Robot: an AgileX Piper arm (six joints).
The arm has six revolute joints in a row. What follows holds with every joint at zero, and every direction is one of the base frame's. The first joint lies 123 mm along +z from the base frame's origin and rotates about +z. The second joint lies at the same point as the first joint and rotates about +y. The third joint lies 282.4 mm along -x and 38.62 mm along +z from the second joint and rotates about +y. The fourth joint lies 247.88 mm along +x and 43.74 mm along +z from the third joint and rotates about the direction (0.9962, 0, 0.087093). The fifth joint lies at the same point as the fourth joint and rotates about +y. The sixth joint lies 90.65 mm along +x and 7.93 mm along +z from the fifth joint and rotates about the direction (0.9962, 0, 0.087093). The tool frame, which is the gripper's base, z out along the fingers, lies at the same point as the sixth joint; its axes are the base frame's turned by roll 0, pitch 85.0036 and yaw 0 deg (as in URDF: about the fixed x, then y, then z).
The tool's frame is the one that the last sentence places.
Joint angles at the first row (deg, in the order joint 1, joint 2, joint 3, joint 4, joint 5, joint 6):
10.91, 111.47, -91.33, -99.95, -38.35, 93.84
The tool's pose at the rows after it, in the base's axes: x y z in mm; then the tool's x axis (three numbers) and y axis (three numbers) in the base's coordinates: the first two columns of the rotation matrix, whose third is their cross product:
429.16 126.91 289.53 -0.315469 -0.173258 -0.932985 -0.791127 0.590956 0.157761
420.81 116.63 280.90 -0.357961 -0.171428 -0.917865 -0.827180 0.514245 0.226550
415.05 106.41 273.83 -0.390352 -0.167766 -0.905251 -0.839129 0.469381 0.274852
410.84 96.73 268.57 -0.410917 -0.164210 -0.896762 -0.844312 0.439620 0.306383
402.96 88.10 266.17 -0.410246 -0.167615 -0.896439 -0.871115 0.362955 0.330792
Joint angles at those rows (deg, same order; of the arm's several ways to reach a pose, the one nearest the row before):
8.24, 111.47, -89.38, -99.95, -45.68, 93.84
6.01, 111.48, -87.42, -99.95, -53.36, 93.84
4.14, 111.48, -85.71, -99.95, -58.22, 93.67
2.47, 111.48, -84.36, -99.95, -61.72, 93.21
0.71, 111.48, -83.26, -99.95, -67.99, 91.58

